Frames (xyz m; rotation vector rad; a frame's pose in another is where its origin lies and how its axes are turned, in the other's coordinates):
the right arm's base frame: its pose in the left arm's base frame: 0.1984 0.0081 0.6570 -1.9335 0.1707 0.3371
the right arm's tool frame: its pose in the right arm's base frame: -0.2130 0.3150 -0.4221 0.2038 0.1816 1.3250
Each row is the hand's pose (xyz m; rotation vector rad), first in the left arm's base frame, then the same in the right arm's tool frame.
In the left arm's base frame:
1: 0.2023 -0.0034 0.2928 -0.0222 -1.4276 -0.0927
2: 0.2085 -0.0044 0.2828 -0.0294 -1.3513 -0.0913
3: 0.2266 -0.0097 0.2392 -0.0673 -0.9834 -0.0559
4: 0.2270 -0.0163 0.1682 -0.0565 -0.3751 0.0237
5: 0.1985 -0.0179 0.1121 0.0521 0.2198 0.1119
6: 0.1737 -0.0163 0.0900 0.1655 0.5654 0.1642
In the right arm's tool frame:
1: 0.0788 -0.1738 0.6015 -0.5746 2.0980 1.9754
2: 0.0882 -0.1801 0.6050 -0.6537 2.1410 1.9957
3: 0.1298 -0.1988 0.6182 0.9372 -2.1297 -1.8591
4: 0.1980 -0.2002 0.6388 1.1996 -1.7938 -1.2757
5: 0.2519 -0.1722 0.6556 1.3782 -1.4794 -0.6615
6: 0.2729 -0.1475 0.6629 1.4560 -1.2976 -0.2823

